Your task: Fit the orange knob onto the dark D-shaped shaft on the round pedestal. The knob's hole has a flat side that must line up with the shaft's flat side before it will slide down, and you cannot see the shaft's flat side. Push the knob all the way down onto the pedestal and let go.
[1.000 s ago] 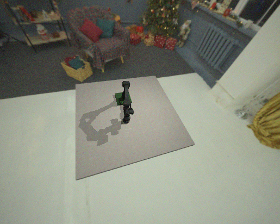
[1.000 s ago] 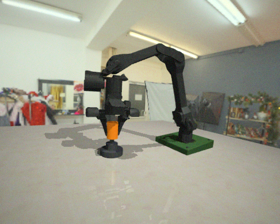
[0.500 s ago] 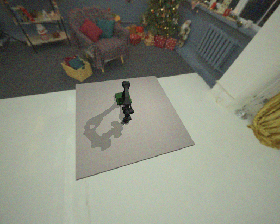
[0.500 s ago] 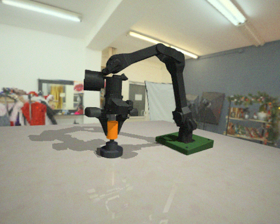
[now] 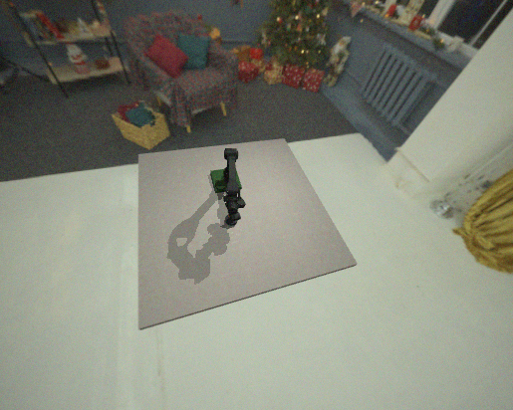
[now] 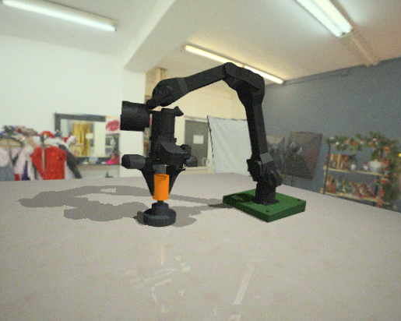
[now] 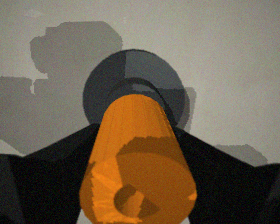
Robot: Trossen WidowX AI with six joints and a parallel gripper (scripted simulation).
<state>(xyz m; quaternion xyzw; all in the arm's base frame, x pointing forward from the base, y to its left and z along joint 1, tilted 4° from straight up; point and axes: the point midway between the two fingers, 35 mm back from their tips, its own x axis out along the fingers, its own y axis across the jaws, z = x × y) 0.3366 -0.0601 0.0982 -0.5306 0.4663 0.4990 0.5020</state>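
The orange knob lies 2 cm above my gripper tip. The rest, counted from my gripper tip: dark round pedestal 4 cm below.
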